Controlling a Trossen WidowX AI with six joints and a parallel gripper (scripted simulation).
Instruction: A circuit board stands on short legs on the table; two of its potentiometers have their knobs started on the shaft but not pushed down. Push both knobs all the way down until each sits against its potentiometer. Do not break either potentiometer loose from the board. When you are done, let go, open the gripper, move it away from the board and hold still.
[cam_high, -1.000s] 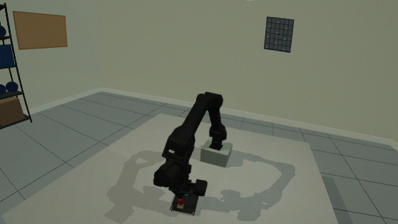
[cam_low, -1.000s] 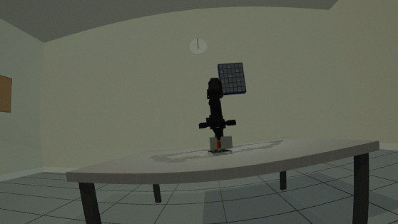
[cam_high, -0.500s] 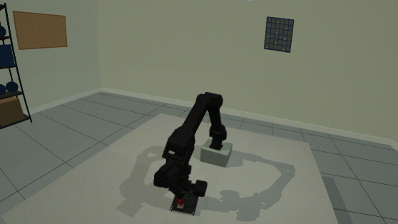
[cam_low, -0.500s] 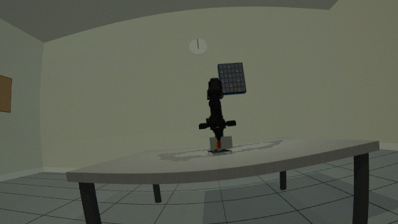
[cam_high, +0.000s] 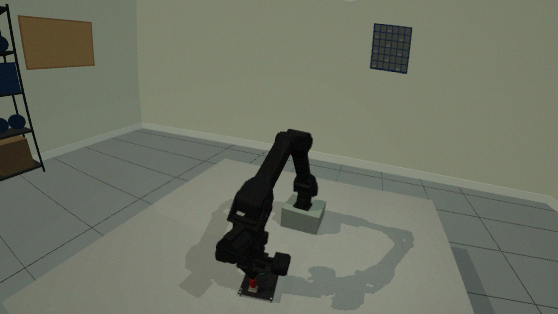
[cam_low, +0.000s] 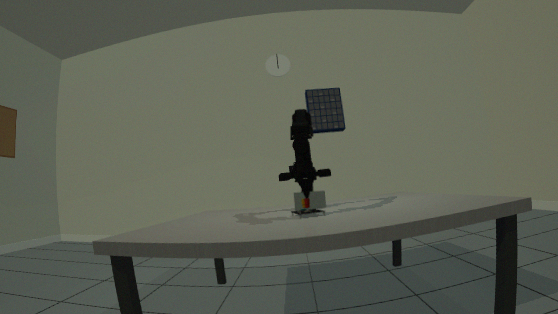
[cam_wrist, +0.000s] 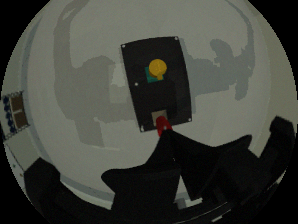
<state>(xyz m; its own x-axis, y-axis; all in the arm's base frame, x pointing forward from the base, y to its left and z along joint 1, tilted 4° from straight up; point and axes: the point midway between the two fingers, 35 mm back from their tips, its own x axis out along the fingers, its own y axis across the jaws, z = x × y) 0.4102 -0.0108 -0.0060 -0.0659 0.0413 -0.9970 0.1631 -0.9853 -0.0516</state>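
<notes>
The red knob lies 10 mm below my gripper tip. From my gripper tip the other things lie so: yellow knob: 70 mm behind, 10 mm to the right, 20 mm below.
</notes>
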